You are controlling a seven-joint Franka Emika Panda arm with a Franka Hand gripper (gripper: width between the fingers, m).
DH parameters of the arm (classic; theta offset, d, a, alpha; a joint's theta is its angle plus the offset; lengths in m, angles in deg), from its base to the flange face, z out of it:
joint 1: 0.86 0.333 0 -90
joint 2: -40.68 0 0 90
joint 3: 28.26 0.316 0.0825 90
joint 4: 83.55 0 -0.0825 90
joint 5: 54 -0.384 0 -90
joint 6: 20.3 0 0.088 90
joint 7: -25.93 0.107 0 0
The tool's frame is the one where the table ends.
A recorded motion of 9 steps. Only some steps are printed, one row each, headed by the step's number.
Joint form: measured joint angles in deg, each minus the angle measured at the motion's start. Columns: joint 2, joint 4, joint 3, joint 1, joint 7, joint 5, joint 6.
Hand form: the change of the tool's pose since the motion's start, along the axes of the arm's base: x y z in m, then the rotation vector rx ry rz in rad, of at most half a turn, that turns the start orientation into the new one. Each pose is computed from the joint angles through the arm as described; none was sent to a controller.
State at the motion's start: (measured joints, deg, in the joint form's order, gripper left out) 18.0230 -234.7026 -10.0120 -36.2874 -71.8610 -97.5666 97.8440
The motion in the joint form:
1: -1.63 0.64 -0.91 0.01 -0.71 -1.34 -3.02
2: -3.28 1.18 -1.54 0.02 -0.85 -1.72 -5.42
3: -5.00 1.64 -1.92 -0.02 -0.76 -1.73 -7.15
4: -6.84 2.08 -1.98 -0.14 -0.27 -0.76 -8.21
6: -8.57 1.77 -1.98 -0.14 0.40 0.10 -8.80
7: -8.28 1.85 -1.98 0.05 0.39 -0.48 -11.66
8: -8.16 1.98 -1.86 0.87 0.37 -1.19 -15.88
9: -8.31 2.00 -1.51 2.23 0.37 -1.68 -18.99
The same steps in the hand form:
1: -0.0016 0.0012 0.0139 0.0352 -0.0200 0.0071
2: -0.0037 0.0027 0.0271 0.0511 -0.0340 0.0169
3: -0.0058 0.0043 0.0402 0.0531 -0.0490 0.0252
4: -0.0082 0.0056 0.0533 0.0321 -0.0601 0.0350
6: -0.0129 0.0077 0.0602 0.0130 -0.0611 0.0374
7: -0.0151 0.0145 0.0571 0.0549 -0.0318 0.0593
8: -0.0184 0.0288 0.0547 0.1106 0.0090 0.1048
9: -0.0212 0.0456 0.0538 0.1467 0.0403 0.1557

